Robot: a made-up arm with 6 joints.
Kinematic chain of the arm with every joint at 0, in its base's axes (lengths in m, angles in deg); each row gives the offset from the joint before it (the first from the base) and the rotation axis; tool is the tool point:
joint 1: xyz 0 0 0.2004 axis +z
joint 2: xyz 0 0.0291 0 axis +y
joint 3: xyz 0 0 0.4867 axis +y
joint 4: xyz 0 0 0.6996 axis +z
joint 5: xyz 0 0 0 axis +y
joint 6: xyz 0 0 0.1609 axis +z
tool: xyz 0 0 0
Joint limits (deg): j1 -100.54..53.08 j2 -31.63..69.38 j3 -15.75..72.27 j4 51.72..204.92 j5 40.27..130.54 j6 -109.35..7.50
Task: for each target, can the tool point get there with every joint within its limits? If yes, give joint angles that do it. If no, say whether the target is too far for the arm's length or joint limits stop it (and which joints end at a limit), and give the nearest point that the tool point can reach.
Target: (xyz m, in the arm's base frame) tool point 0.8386 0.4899 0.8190
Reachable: yes | joints 19.69 36.19 39.94 111.61 89.17 -88.81
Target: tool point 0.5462 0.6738 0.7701
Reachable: yes | joints 38.91 22.25 61.41 106.54 99.50 -62.98
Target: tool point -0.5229 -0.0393 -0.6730
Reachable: no: joint limits stop it (at a limit: joint 1, joint 2, joint 3, joint 4) | nearest point -0.0052 -0.7841 -0.1669 | short by 1.039 m
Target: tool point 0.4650 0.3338 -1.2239
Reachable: no: too far | nearest point 0.7435 0.5337 -0.3108 | short by 0.975 m
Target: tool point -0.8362 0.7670 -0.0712
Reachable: no: joint limits stop it (at a limit: joint 2, joint 3) | nearest point -0.6034 0.5535 0.9350 | short by 1.055 m
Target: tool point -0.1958 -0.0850 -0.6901
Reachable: no: joint limits stop it (at a limit: joint 1, joint 2, joint 3, joint 4) | nearest point 0.0054 -0.8093 -0.2148 | short by 0.889 m
